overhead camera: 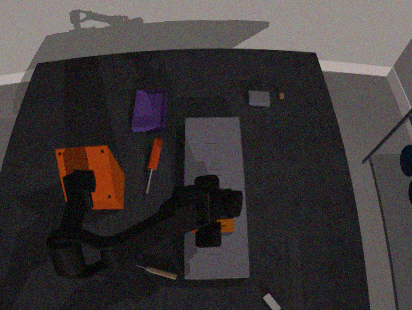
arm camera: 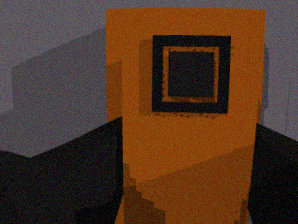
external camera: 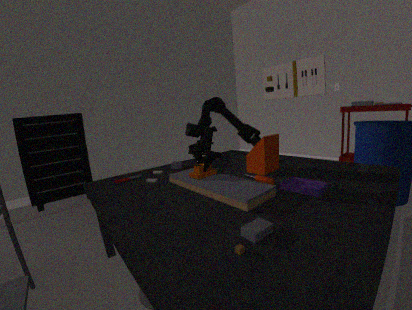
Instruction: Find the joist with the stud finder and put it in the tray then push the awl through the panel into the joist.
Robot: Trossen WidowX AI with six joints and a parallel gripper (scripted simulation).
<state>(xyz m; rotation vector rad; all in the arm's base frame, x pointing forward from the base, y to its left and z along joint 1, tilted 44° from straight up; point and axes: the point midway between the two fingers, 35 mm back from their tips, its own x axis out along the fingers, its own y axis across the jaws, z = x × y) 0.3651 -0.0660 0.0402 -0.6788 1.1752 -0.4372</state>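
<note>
The purple tray is 230 mm behind my gripper tip, 400 mm to the left of it and 50 mm below it. Also, from my gripper tip: square light 20 mm ahead, 30 mm above; stud finder 10 mm ahead, 20 mm above; awl 180 mm behind, 150 mm to the right, 60 mm below.
</note>
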